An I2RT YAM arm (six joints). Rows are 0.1 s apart.
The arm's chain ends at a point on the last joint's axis. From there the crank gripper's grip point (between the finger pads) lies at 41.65 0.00 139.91 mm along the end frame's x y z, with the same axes.
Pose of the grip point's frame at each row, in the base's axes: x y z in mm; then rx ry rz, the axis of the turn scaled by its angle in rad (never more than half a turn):
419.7, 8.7, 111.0, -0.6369, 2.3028, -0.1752
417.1, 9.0, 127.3, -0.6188, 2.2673, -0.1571
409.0, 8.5, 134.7, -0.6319, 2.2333, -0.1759
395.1, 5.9, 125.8, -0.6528, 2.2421, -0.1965
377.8, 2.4, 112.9, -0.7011, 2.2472, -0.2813
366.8, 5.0, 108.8, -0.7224, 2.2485, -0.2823
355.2, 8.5, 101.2, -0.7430, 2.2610, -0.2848
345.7, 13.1, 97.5, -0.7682, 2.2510, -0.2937
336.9, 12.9, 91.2, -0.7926, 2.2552, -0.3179
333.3, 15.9, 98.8, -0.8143, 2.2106, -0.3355
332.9, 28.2, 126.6, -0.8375, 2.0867, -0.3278
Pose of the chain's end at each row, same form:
349.2, 21.0, 238.2, -0.6369, 2.3028, -0.1752
342.1, 18.3, 252.2, -0.6188, 2.2673, -0.1571
330.0, 18.6, 257.0, -0.6319, 2.2333, -0.1759
317.3, 18.4, 248.7, -0.6528, 2.2421, -0.1965
300.6, 24.1, 234.9, -0.7011, 2.2472, -0.2813
290.2, 26.7, 231.1, -0.7224, 2.2485, -0.2823
280.5, 30.8, 224.6, -0.7430, 2.2610, -0.2848
270.3, 35.9, 220.4, -0.7682, 2.2510, -0.2937
262.2, 38.3, 214.0, -0.7926, 2.2552, -0.3179
253.7, 41.3, 218.5, -0.8143, 2.2106, -0.3355
240.1, 47.1, 237.7, -0.8375, 2.0867, -0.3278

